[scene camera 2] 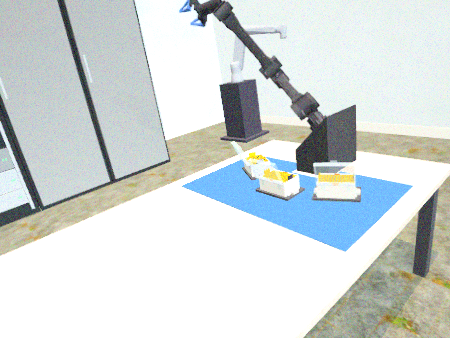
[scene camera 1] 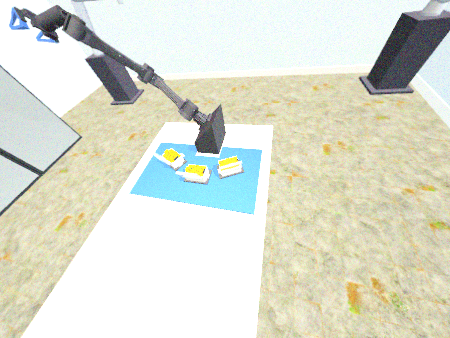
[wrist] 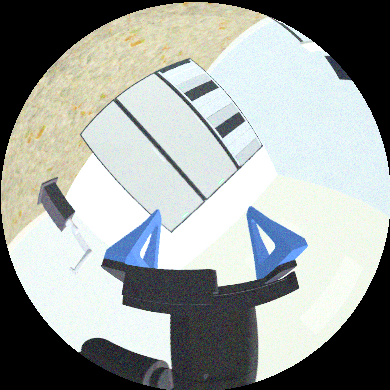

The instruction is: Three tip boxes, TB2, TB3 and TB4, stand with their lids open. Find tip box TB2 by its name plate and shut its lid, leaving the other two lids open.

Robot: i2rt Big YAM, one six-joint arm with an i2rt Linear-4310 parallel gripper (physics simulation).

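Places are measured from the arm's base along level axes (x ahead, y left, z up), in centimetres.
Where they show: gripper, fingertip midpoint: [scene camera 2: 185, 17] [scene camera 1: 24, 34] [wrist: 204, 212]; arm's base at its link origin: [scene camera 2: 324, 130] [scene camera 1: 206, 122].
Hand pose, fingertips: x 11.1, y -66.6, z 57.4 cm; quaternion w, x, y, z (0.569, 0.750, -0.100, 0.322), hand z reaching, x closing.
Note:
Things, the pixels of their top centre, and the offset from my fingertips. "pt": a spot on its surface instead. Level surfaces: height alone.
- blue mat at its surface level: dz -71.6 cm
- left box at a spot on its surface: [scene camera 2: 256, 167] pt dz -59.7, dx +30.8, dy +62.6 cm
- middle box at a spot on its surface: [scene camera 2: 280, 184] pt dz -65.2, dx +29.3, dy +71.2 cm
- right box at a spot on its surface: [scene camera 2: 336, 189] pt dz -67.6, dx +20.4, dy +87.1 cm
- white table at its surface level: dz -71.9 cm
Three white tip boxes with yellow tips stand with lids open on the blue mat [scene camera 1: 200, 197] [scene camera 2: 300, 220]. The left box [scene camera 1: 173, 159] [scene camera 2: 256, 167] has its lid tilted out to the left. The middle box [scene camera 1: 196, 174] [scene camera 2: 280, 186] stands nearer the front. The right box [scene camera 1: 230, 167] [scene camera 2: 336, 189] has its lid raised at the back in the second scene view. No name plate is legible, so I cannot tell which box is TB2. My gripper [scene camera 1: 25, 31] [scene camera 2: 186, 17] [wrist: 204, 212] is open and empty, high up and far left of the boxes. The wrist view does not show the boxes.
The mat lies on a white table [scene camera 1: 165, 260] [scene camera 2: 150, 280]. The arm's black base [scene camera 1: 212, 132] [scene camera 2: 335, 140] stands right behind the boxes. A grey cabinet [scene camera 1: 30, 130] [scene camera 2: 110, 100] [wrist: 160, 140] stands to the left. A dark pedestal [scene camera 1: 114, 80] [scene camera 2: 241, 110] stands behind.

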